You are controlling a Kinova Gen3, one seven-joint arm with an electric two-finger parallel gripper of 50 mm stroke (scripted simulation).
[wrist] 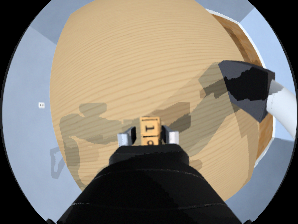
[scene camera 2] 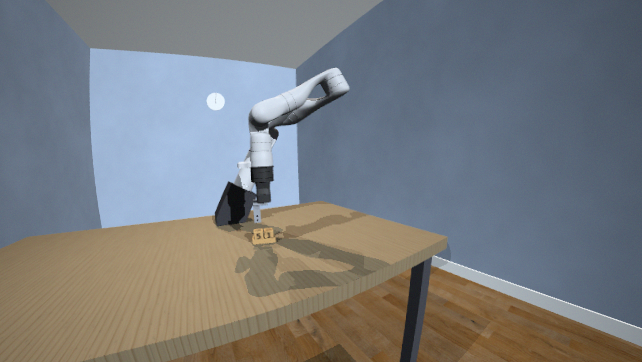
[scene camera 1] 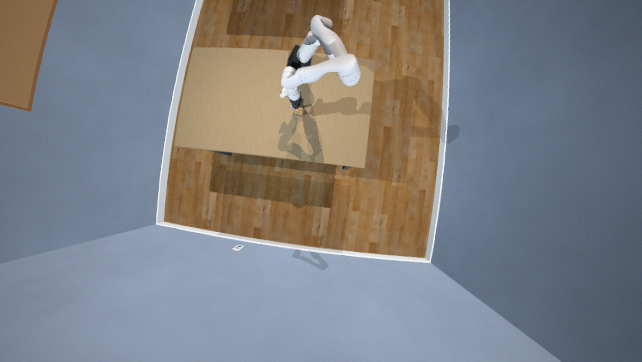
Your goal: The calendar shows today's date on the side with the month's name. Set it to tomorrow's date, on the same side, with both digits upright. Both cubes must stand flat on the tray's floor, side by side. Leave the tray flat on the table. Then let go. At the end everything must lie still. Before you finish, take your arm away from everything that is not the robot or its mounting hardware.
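Scene camera 2 shows me my gripper (scene camera 2: 257, 220), and when I look through the wrist view, I find my gripper (wrist: 148, 132) there as well.
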